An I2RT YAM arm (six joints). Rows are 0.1 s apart.
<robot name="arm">
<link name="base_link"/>
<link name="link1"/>
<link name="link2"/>
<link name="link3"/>
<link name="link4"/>
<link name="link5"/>
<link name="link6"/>
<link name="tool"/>
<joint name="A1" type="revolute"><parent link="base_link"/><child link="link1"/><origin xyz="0 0 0.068" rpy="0 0 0"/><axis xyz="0 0 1"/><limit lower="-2.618" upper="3.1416"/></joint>
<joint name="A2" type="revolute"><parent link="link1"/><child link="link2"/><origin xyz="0.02 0.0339 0.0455" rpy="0 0 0"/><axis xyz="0 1 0"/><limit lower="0" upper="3.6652"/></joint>
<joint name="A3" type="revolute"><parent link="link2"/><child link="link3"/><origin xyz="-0.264 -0.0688 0" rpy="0 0 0"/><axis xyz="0 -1 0"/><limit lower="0" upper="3.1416"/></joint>
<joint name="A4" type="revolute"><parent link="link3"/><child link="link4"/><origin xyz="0.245 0.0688 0.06" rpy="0 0 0"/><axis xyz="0 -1 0"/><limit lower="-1.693" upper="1.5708"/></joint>
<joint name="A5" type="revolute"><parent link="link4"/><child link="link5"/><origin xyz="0.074 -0.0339 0.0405" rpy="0 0 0"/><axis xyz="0 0 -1"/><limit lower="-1.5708" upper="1.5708"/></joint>
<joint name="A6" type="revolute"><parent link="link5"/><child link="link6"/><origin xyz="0.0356 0 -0.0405" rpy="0 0 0"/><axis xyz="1 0 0"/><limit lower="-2.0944" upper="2.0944"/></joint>
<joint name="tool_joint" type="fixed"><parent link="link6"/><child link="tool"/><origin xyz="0 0 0" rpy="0 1.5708 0"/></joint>
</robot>
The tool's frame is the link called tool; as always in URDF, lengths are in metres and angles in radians.
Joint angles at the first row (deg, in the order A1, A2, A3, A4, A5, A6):
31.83 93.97 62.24 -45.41 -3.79 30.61
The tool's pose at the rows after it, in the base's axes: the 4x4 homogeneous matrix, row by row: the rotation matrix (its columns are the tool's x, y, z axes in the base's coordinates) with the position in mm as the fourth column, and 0 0 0 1 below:
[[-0.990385, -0.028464, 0.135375, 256.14], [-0.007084, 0.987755, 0.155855, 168.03], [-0.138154, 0.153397, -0.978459, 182.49], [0, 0, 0, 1]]
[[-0.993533, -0.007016, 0.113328, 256.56], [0.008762, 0.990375, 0.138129, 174.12], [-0.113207, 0.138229, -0.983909, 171.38], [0, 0, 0, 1]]
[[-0.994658, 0.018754, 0.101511, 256.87], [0.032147, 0.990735, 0.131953, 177.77], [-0.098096, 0.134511, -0.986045, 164.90], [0, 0, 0, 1]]
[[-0.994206, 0.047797, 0.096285, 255.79], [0.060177, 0.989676, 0.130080, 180.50], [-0.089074, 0.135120, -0.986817, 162.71], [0, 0, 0, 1]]
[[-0.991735, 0.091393, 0.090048, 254.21], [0.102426, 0.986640, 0.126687, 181.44], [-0.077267, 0.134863, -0.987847, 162.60], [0, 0, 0, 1]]
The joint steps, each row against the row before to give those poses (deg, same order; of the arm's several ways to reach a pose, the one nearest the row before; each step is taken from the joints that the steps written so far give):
1.05 2.01 0.00 0.61 0.50 1.57
0.94 2.26 0.00 0.66 0.33 1.95
0.53 1.31 0.00 0.57 0.00 1.92
0.52 0.44 0.00 0.15 0.00 2.17
0.31 -0.01 0.00 -0.39 0.00 2.77

